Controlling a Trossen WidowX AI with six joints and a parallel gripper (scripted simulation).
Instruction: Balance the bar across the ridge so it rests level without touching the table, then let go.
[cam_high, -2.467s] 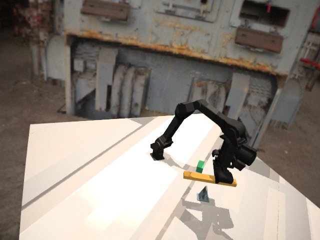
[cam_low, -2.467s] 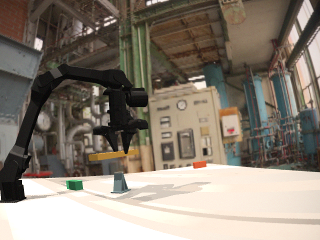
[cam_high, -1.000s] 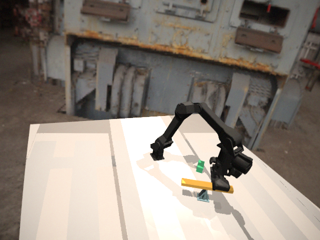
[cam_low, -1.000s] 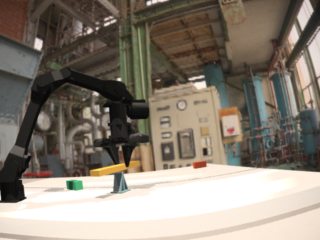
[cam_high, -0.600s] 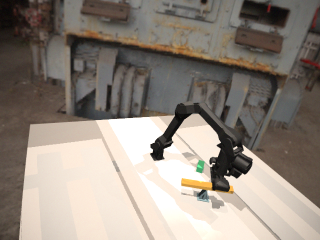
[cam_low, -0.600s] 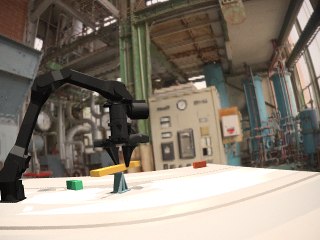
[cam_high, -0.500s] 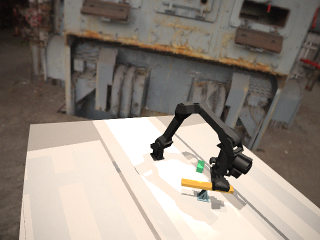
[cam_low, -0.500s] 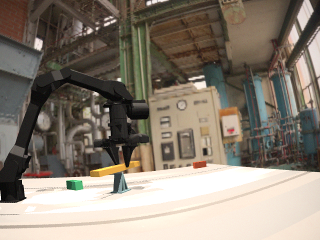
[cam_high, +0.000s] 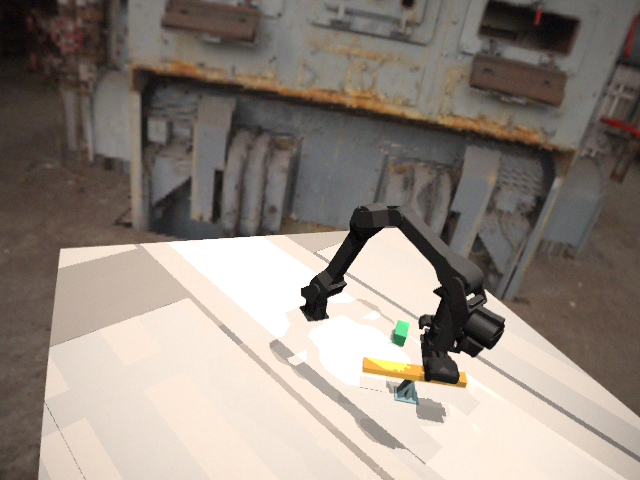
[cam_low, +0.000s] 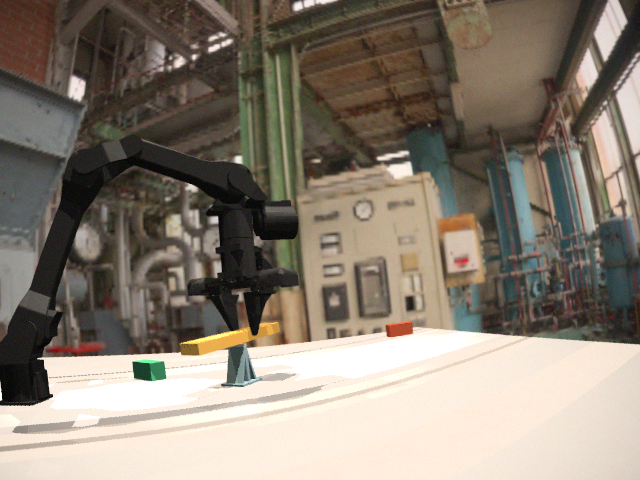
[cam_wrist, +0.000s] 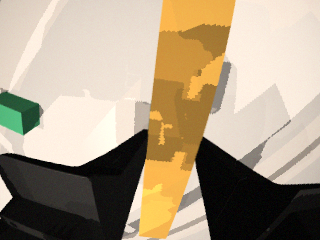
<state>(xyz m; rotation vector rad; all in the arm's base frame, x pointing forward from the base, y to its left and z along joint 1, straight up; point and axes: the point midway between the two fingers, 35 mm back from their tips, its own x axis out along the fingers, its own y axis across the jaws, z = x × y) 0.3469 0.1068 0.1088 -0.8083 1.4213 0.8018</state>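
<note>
The bar is 1 cm behind my gripper tip and 2 cm to the right of it. From my gripper tip the other things lie so: green block: 19 cm behind, 8 cm to the left, 6 cm below; red block: 39 cm ahead, 39 cm to the left, 6 cm below.
</note>
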